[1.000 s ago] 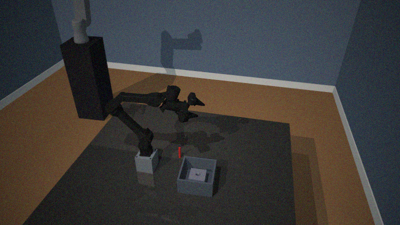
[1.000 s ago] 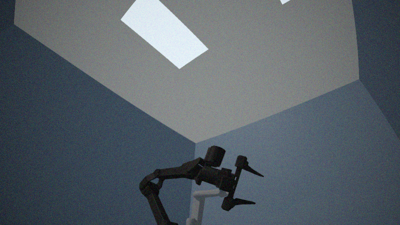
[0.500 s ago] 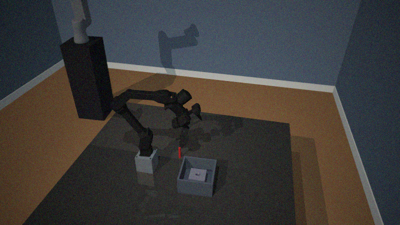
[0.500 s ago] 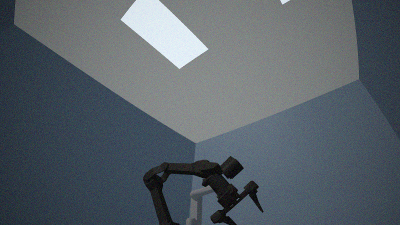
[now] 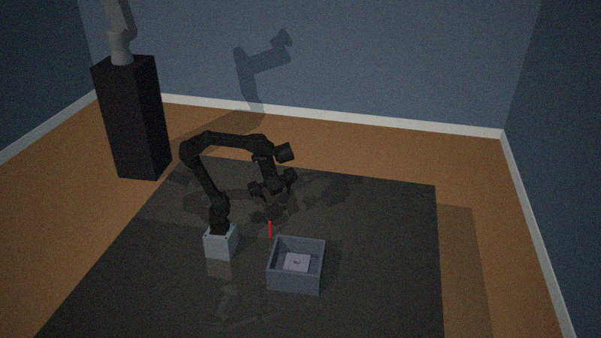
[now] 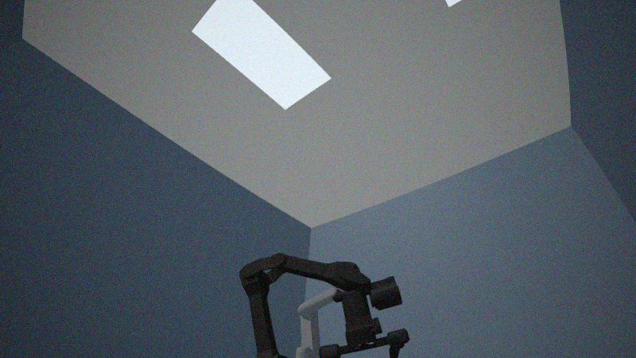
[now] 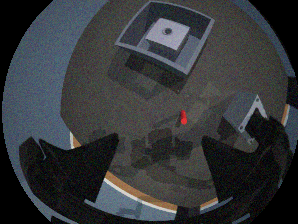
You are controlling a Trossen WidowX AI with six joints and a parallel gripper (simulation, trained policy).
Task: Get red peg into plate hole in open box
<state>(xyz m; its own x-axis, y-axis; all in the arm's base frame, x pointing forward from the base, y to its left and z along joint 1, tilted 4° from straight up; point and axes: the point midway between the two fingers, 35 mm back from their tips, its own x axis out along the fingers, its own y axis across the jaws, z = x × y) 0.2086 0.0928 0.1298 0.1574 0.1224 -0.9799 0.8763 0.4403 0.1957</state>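
My gripper tip is 170 mm above the red peg, 40 mm past it and 10 mm to the right of it. Round my gripper tip: grey box (180 mm to the right, 180 mm below, 110 mm ahead); light plate (180 mm to the right, 160 mm below, 110 mm ahead).
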